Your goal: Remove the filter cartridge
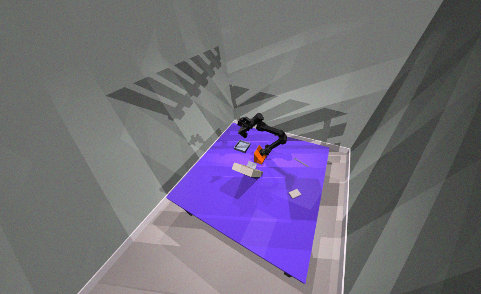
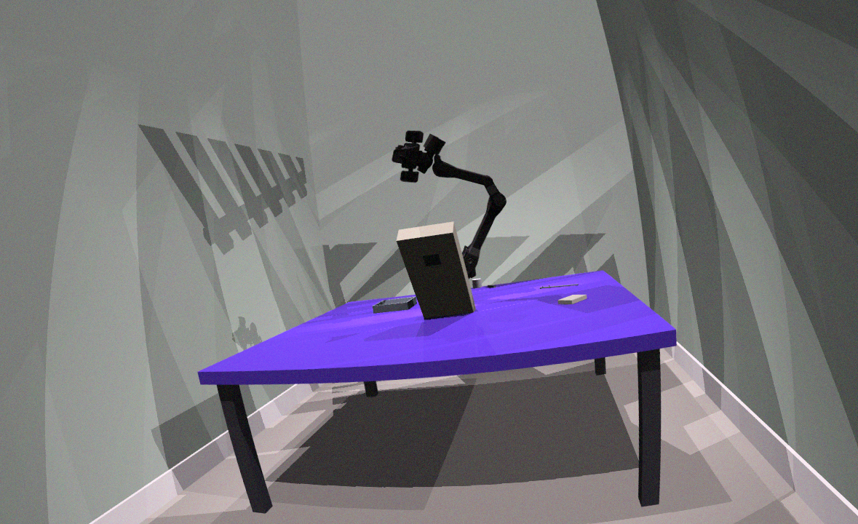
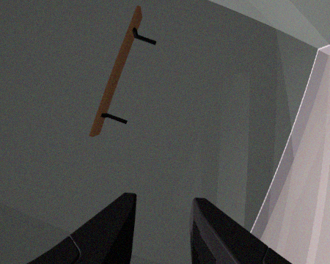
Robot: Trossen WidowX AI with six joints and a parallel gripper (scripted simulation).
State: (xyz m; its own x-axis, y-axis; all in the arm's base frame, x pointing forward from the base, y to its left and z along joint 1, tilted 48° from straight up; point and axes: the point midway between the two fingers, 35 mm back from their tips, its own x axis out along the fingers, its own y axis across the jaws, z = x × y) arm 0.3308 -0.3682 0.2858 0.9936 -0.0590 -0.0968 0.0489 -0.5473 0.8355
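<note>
My gripper tip is now 35 cm above the pale grey filter cartridge, 7 cm to the right of it and 4 cm short of it. Round my gripper tip: beige service panel (43 cm below, 7 cm to the left, 1 cm behind); then white flat block (57 cm below, 50 cm to the left, 8 cm behind); then dark shallow tray (57 cm below, 34 cm behind, 25 cm to the right).
</note>
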